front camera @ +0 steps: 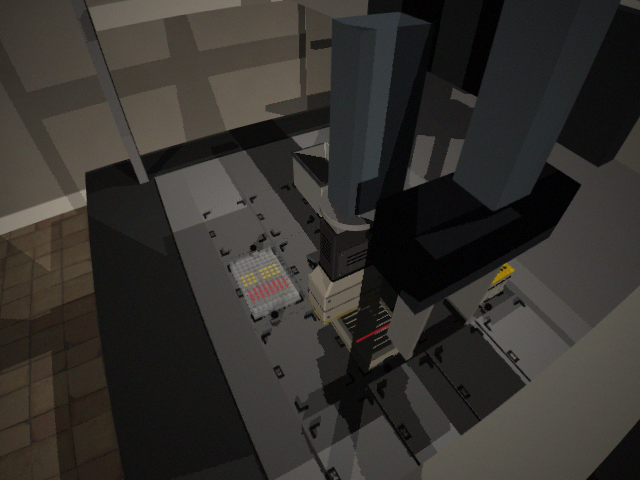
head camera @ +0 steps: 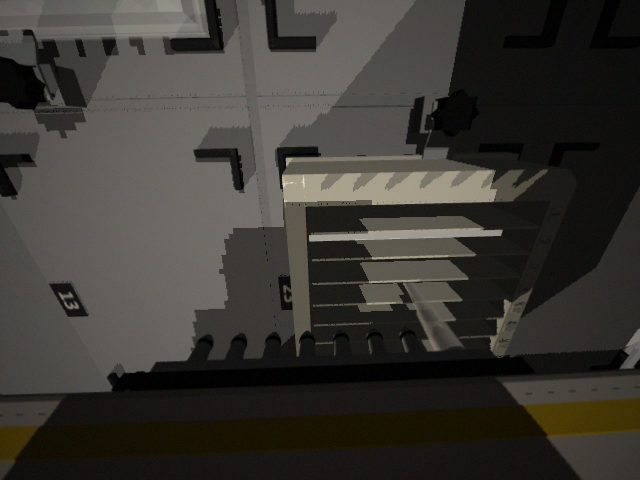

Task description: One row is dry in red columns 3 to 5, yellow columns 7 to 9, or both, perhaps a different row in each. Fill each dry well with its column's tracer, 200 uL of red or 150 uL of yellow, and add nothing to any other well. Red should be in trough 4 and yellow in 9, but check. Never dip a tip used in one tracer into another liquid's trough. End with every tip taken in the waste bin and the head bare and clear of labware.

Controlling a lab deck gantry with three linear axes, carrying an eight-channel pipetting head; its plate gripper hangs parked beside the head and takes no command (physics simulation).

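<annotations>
Slot label 13 (head camera: 66, 295), 0.17 m from the lens.
</annotations>
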